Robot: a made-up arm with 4 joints. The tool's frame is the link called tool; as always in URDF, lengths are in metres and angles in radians. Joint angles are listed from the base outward.
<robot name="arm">
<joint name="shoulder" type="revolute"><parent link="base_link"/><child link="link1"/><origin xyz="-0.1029 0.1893 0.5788"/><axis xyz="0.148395 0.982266 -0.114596"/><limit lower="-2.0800" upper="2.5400"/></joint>
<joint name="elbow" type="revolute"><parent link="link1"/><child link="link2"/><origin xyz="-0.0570 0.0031 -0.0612"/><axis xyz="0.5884 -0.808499 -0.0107"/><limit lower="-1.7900" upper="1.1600"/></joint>
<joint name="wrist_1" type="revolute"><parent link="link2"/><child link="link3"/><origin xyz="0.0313 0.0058 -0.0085"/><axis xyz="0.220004 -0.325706 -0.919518"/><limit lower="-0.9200" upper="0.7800"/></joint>
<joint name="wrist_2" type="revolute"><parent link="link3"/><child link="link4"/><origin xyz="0.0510 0.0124 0.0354"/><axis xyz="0 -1 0"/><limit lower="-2.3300" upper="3.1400"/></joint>
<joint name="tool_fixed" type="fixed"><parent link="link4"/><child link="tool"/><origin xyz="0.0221 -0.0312 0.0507" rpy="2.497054 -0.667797 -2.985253"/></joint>
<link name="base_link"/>
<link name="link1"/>
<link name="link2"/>
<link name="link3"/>
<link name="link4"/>
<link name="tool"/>
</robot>
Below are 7 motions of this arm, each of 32 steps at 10 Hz.
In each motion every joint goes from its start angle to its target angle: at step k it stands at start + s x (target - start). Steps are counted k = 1, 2, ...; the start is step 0. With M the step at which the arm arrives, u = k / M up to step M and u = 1 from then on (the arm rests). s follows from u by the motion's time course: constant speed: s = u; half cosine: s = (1 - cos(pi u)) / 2; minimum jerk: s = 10 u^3 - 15 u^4 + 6 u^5.
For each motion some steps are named. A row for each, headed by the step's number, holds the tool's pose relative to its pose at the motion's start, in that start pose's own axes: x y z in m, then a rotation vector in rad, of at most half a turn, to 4 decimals.
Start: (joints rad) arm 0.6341 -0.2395 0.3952 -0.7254
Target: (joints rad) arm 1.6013 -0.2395 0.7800 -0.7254
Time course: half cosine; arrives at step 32
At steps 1, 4, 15, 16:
1: -0.0001 -0.0002 0.0000 -0.0011 0.0014 0.0013
4: -0.0016 -0.0025 0.0003 -0.0173 0.0214 0.0212
15: -0.0124 -0.0309 0.0072 -0.2009 0.2312 0.2741
16: -0.0128 -0.0342 0.0083 -0.2218 0.2534 0.3069

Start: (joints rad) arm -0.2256 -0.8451 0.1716 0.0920
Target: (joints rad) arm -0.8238 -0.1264 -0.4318 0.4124
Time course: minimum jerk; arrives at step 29
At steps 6, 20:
6: 0.0044 0.0017 -0.0031 -0.0020 -0.0493 -0.0650
20: 0.0711 0.0040 -0.0092 0.1503 -0.7456 -0.8046

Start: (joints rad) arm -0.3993 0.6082 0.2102 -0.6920
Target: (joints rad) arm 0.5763 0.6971 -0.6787 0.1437
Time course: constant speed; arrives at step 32
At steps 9, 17, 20, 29, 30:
9: -0.0087 0.0166 0.0073 0.0953 0.0453 0.0677
17: -0.0183 0.0286 0.0146 0.1640 0.1224 0.0724
20: -0.0219 0.0323 0.0174 0.1817 0.1577 0.0609
29: -0.0316 0.0413 0.0256 0.1974 0.2743 -0.0121
30: -0.0326 0.0421 0.0265 0.1951 0.2876 -0.0234

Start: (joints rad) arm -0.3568 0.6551 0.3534 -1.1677
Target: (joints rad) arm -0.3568 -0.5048 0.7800 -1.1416
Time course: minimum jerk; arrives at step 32
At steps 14, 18, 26, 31, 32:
14: -0.0207 -0.0086 -0.0097 -0.2310 -0.0353 0.3287
18: -0.0286 -0.0160 -0.0128 -0.3585 -0.0877 0.5307
26: -0.0344 -0.0259 -0.0140 -0.5169 -0.2019 0.8264
31: -0.0348 -0.0271 -0.0139 -0.5366 -0.2219 0.8695
32: -0.0349 -0.0271 -0.0139 -0.5367 -0.2221 0.8698

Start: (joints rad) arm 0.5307 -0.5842 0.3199 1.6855
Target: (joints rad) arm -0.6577 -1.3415 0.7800 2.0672
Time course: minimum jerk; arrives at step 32
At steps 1, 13, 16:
1: 0.0000 0.0000 0.0000 0.0003 -0.0003 -0.0002
13: -0.0003 -0.0032 0.0217 0.3031 -0.3328 -0.1578
16: -0.0045 -0.0066 0.0328 0.4730 -0.5093 -0.2286

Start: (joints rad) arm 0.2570 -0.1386 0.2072 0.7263
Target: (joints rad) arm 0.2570 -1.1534 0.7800 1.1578
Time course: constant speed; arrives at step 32
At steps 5, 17, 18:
5: -0.0005 0.0006 0.0079 0.1050 -0.0188 0.0695
17: 0.0016 0.0029 0.0272 0.4086 -0.0650 0.1793
18: 0.0019 0.0031 0.0289 0.4366 -0.0685 0.1843

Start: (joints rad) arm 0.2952 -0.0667 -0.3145 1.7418
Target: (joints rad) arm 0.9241 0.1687 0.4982 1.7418
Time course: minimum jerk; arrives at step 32
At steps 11, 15, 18, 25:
11: 0.0032 0.0058 -0.0095 0.0930 -0.0633 0.1739
15: 0.0049 0.0121 -0.0185 0.1974 -0.1086 0.3412
18: 0.0050 0.0176 -0.0255 0.2928 -0.1339 0.4750
25: 0.0021 0.0279 -0.0372 0.4874 -0.1541 0.7049

